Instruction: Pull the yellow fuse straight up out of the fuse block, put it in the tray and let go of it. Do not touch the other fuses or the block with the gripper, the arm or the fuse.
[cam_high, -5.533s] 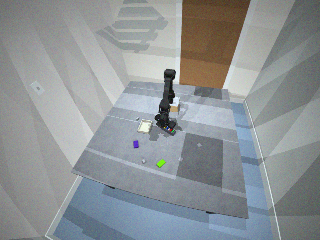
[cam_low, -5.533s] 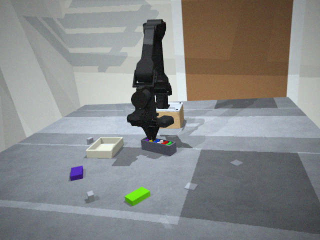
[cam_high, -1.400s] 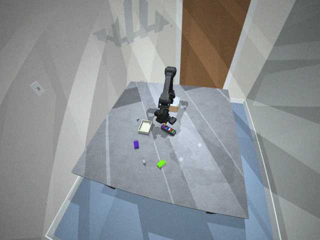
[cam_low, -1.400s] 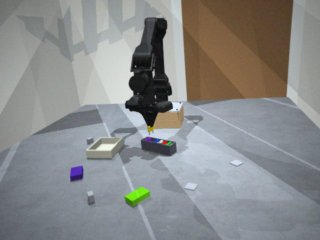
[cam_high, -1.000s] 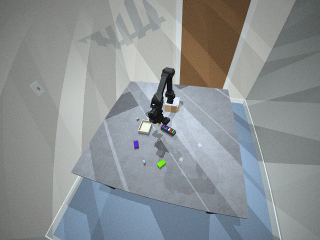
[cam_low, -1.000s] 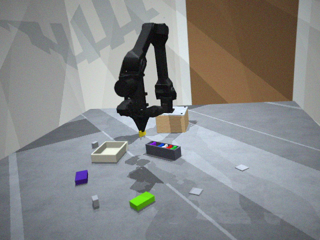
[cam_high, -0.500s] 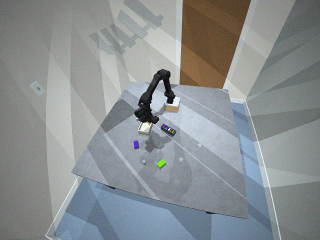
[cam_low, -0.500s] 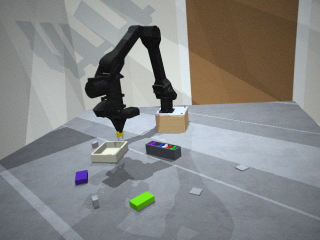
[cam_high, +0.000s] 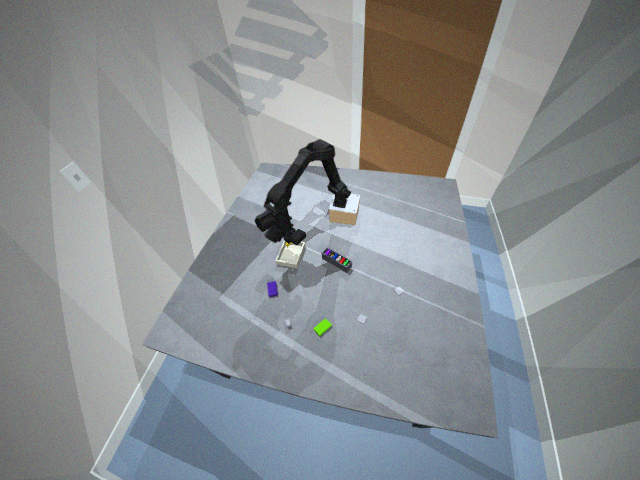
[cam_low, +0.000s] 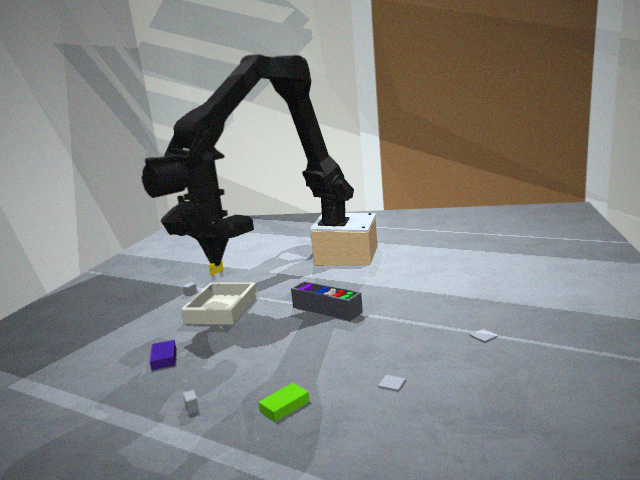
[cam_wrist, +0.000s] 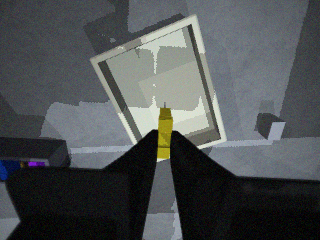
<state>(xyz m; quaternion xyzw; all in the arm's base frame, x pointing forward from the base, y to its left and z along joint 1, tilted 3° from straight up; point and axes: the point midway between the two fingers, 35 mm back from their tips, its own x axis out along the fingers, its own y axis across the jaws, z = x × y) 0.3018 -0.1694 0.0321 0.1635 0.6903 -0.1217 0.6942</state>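
The yellow fuse is 1 cm below my gripper tip. Also, from my gripper tip: green block: 30 cm ahead, 23 cm to the left, 9 cm below; then cream tray: 9 cm below; then purple block: 19 cm ahead, 9 cm below, 2 cm to the right.
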